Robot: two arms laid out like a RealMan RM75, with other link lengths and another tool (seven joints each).
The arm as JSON. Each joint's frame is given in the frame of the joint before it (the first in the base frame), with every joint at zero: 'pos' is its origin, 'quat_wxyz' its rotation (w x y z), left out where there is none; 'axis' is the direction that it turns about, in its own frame. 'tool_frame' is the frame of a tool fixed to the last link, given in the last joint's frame.
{
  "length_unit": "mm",
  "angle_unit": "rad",
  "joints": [
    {
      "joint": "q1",
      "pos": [
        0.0,
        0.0,
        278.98
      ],
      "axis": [
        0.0,
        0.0,
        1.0
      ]
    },
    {
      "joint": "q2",
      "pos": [
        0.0,
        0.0,
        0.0
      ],
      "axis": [
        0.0,
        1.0,
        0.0
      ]
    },
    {
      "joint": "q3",
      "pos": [
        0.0,
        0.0,
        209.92
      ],
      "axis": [
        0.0,
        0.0,
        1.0
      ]
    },
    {
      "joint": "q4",
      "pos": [
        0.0,
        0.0,
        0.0
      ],
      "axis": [
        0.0,
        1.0,
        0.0
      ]
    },
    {
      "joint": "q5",
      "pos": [
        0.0,
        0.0,
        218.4
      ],
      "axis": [
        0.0,
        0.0,
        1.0
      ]
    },
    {
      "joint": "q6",
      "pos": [
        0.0,
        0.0,
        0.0
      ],
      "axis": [
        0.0,
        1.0,
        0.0
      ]
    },
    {
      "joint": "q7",
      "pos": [
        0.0,
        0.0,
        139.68
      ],
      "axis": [
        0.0,
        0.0,
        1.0
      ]
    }
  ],
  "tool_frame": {
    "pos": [
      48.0,
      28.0,
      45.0
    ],
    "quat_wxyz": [
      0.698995,
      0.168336,
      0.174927,
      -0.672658
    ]
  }
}
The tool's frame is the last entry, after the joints.
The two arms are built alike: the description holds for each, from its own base.
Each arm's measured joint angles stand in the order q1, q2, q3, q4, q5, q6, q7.
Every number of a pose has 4 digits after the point. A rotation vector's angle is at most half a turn.
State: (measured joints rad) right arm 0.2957 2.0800 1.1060 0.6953 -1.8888 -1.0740 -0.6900; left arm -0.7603 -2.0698 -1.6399 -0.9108 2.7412 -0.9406 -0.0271
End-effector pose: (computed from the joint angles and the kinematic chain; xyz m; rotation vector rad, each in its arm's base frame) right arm 0.3034 0.3911 0.0586 -0.9029 -0.0572 -1.1771; left arm -0.1477 0.4611 -0.0159 -0.3958 -1.9208 -0.5875
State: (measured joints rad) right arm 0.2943 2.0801 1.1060 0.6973 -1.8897 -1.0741 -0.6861; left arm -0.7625 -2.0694 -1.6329 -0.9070 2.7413 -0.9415 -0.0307
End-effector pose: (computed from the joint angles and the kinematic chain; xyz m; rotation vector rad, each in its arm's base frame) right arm 0.3030 0.3911 0.0585 -0.9043 -0.0542 -1.1732; left arm -0.1480 0.4604 -0.0176 -0.3987 -1.9186 -0.5813
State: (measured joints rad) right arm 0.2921 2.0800 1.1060 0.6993 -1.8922 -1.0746 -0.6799; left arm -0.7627 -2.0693 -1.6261 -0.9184 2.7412 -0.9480 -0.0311
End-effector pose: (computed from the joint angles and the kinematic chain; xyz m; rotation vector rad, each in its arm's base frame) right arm 0.3026 0.3909 0.0585 -0.9056 -0.0510 -1.1678; left arm -0.1445 0.4598 -0.0180 -0.4108 -1.9169 -0.5824
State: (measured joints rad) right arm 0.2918 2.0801 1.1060 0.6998 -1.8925 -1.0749 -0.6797; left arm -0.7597 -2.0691 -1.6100 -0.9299 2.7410 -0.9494 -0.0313
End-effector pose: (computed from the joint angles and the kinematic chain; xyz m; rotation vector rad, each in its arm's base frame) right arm 0.3024 0.3908 0.0585 -0.9055 -0.0508 -1.1673; left arm -0.1414 0.4582 -0.0199 -0.4299 -1.9115 -0.5830
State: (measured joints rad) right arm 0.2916 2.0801 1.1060 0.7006 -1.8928 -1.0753 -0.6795; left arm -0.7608 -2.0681 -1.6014 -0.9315 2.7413 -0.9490 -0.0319
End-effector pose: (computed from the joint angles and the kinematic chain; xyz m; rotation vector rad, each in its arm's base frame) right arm 0.3022 0.3909 0.0586 -0.9051 -0.0506 -1.1664; left arm -0.1402 0.4578 -0.0210 -0.4397 -1.9070 -0.5823
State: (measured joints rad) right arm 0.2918 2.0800 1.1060 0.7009 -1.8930 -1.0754 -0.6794; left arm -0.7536 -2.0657 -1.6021 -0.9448 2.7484 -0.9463 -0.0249
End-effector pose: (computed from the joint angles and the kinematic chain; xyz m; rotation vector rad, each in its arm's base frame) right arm 0.3020 0.3910 0.0586 -0.9049 -0.0508 -1.1658; left arm -0.1396 0.4587 -0.0179 -0.4493 -1.8966 -0.5948
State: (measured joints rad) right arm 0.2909 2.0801 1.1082 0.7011 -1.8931 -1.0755 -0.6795; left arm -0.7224 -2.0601 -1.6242 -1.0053 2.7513 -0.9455 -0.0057
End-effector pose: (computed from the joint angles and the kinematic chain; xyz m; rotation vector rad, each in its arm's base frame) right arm 0.3025 0.3909 0.0592 -0.9037 -0.0484 -1.1671; left arm -0.1349 0.4621 -0.0036 -0.4507 -1.8935 -0.6476
